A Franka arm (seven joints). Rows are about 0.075 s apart.
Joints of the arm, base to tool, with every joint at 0 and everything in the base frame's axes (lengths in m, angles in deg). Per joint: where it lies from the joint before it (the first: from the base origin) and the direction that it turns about. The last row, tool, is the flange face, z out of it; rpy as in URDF.
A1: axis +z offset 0 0 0.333
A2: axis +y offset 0 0 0
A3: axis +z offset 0 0 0.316
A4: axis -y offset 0.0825 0 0
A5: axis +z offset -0.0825 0 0.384
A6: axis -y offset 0 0 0
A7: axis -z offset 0.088 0 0
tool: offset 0 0 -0.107 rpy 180 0 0
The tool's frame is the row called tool.
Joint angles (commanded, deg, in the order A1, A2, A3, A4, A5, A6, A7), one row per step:
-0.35 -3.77 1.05 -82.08 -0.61 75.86 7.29
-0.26 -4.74 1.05 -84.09 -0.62 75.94 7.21
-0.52 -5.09 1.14 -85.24 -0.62 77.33 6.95
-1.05 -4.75 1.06 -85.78 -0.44 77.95 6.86
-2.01 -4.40 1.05 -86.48 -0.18 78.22 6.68
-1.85 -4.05 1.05 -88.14 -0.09 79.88 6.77
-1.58 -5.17 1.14 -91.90 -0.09 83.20 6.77
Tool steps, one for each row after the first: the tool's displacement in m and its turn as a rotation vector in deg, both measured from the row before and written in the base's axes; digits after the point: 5 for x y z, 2 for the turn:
-0.00449 0.00080 -0.00693 -0.04 0.96 0.17
0.00129 -0.00138 -0.00389 0.00 -0.59 0.10
0.00364 -0.00503 -0.00631 0.19 0.26 -0.48
0.00290 -0.00808 -0.00820 0.28 0.78 -0.75
0.00579 0.00148 -0.01387 0.09 0.35 0.08
0.00029 0.00335 -0.01527 -0.04 -0.68 0.36

